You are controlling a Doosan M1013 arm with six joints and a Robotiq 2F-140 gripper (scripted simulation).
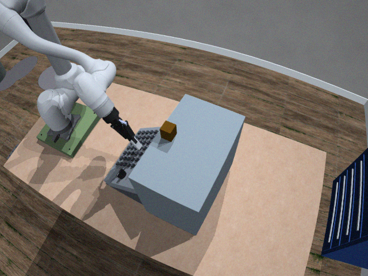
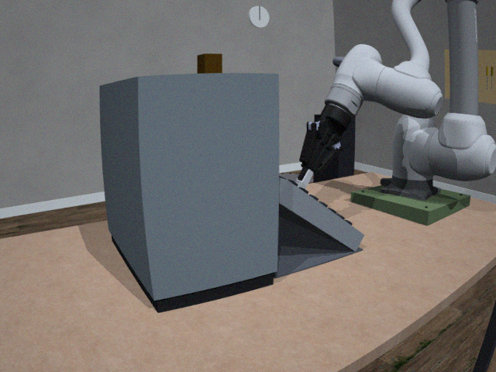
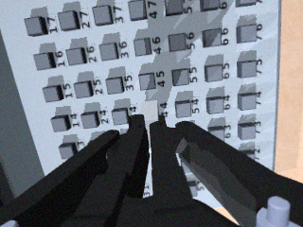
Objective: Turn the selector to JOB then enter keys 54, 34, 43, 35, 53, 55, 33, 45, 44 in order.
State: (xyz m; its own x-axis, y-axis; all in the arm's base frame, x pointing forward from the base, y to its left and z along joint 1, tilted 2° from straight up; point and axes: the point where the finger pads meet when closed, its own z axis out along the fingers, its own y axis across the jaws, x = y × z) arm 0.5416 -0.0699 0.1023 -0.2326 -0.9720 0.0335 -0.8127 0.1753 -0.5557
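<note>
Right now my hand is 3 cm short of the key, 3 cm to the right of it and 3 cm above it. Round my hand: black selector knob (2 cm behind, 17 cm to the right, 2 cm below).
</note>
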